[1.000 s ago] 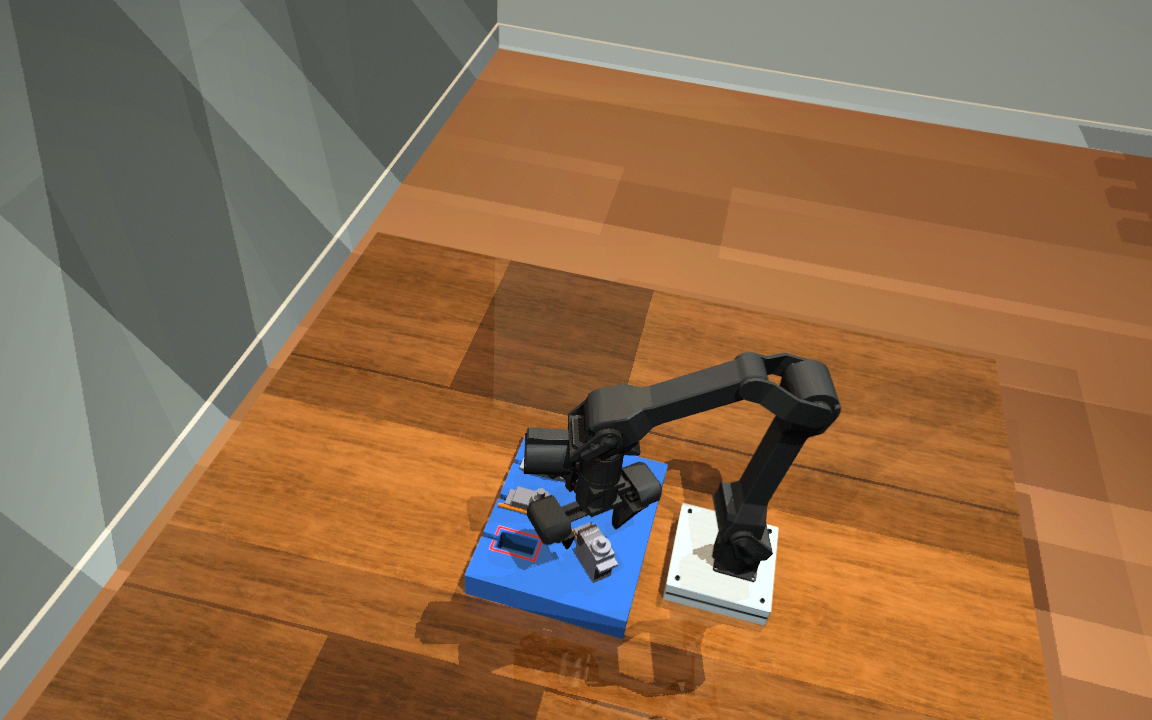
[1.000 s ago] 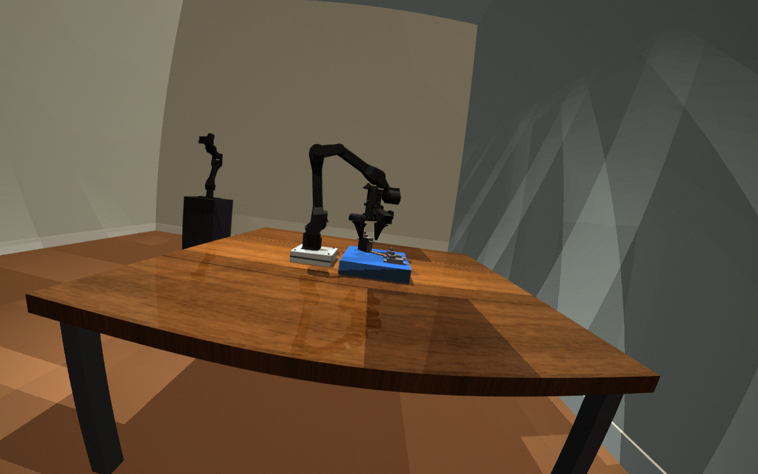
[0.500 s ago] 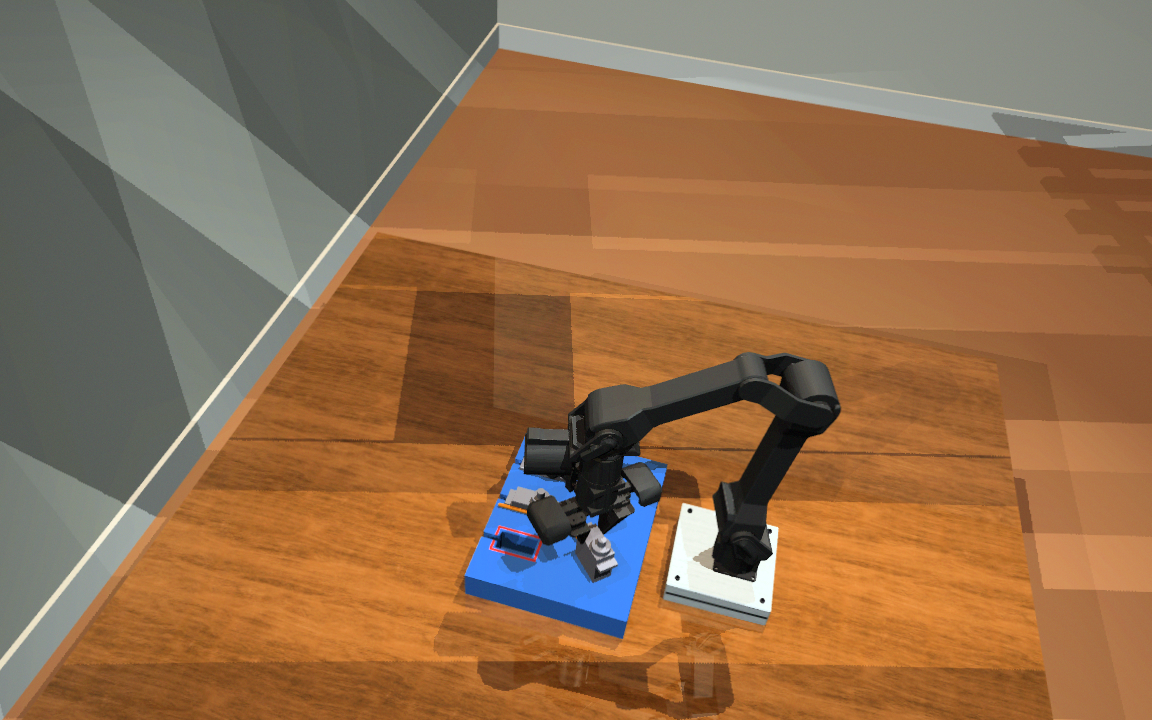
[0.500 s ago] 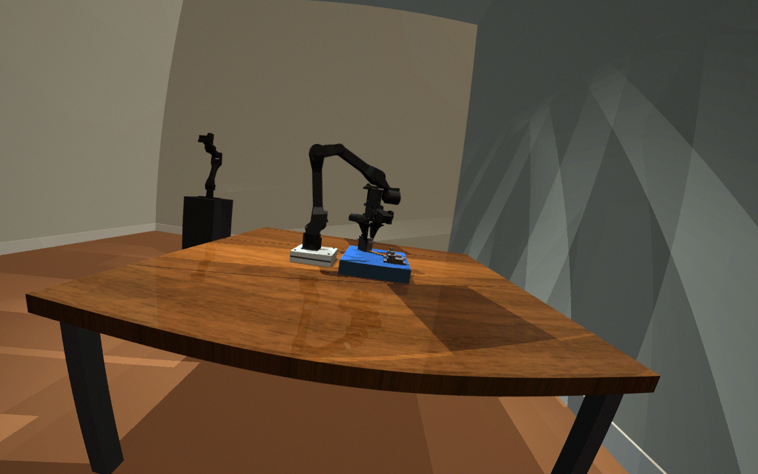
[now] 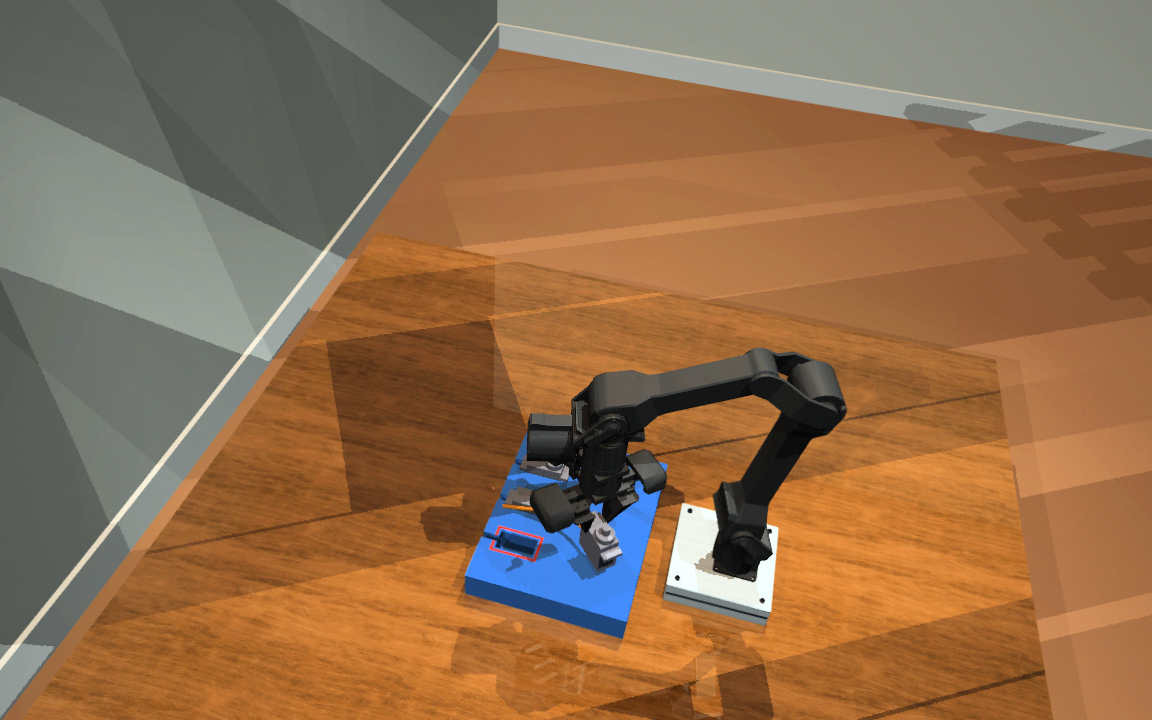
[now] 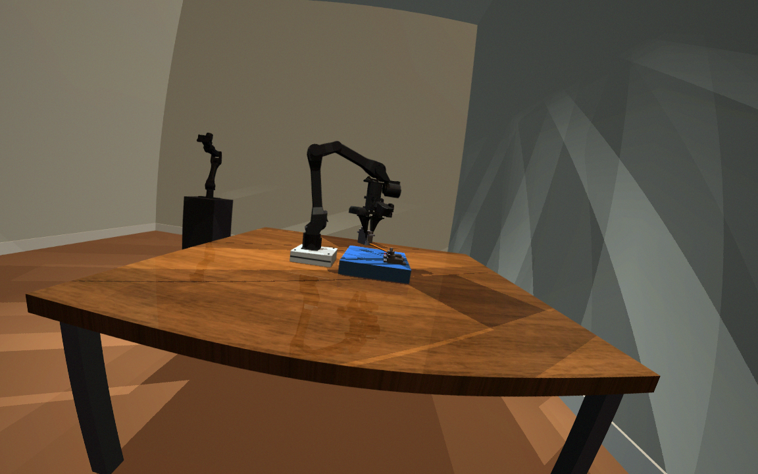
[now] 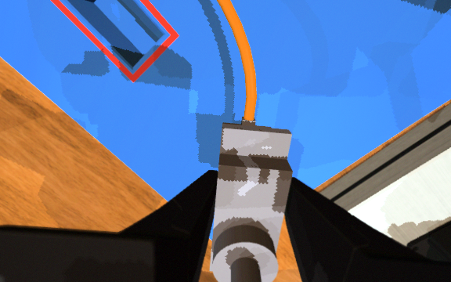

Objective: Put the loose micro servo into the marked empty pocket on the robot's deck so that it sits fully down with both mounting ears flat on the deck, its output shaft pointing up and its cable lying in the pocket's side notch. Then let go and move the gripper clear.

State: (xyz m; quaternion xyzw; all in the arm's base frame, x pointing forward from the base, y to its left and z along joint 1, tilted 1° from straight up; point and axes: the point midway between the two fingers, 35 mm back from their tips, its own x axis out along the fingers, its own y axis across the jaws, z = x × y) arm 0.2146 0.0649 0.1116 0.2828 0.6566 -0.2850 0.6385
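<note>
Right now the blue deck is 60 mm to the right of my gripper tip and 100 mm below it.
</note>
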